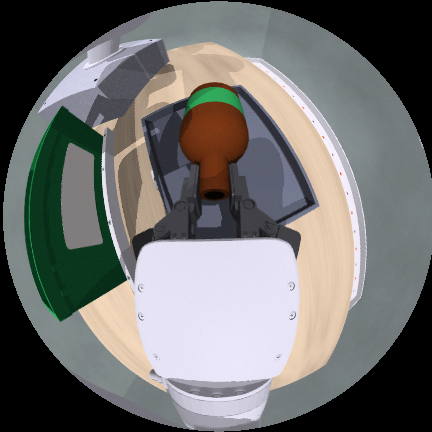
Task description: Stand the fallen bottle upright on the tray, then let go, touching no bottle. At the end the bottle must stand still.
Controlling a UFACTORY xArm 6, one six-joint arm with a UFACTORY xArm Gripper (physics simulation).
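Places are measured from the arm's base along level axes (x right, y ahead, z up), in metres.
Pixels of known places: gripper, fingertip midpoint: [214, 173].
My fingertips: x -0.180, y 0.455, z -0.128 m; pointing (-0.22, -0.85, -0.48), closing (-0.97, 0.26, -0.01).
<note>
For each thing: its top centre in the pictures, then the offset to it from my fingertips. "spot": a spot on its surface instead. Level surfaces: height alone.
- brown bottle, top centre: [211, 109] dy -0.050, dx -0.014, dz +0.038 m
- dark grey tray, surface spot: [300, 187] spot: dy +0.033, dx -0.121, dz -0.053 m
- green bin, surface spot: [42, 215] spot: dy -0.007, dx +0.170, dz +0.093 m
- pale rail, top centre: [104, 193] dy -0.045, dx +0.167, dz -0.029 m
- wooden table, surface height: dz -0.058 m
A brown bottle [214, 132] with a green band lies over the dark grey tray [300, 187], its neck toward me and its base toward the far edge of the tray. It is not upright; whether it touches the tray floor I cannot tell. My gripper [214, 173] is shut on the bottle's neck, one finger on each side, with the open mouth showing between the fingers. The near part of the tray is hidden behind the gripper.
A green bin [42, 215] with a grey inner area stands at the left beside a pale rail [109, 200]. A grey-white box-like base [75, 82] stands at the upper left. A white dotted rail [345, 190] runs along the right edge of the wooden table [325, 260].
</note>
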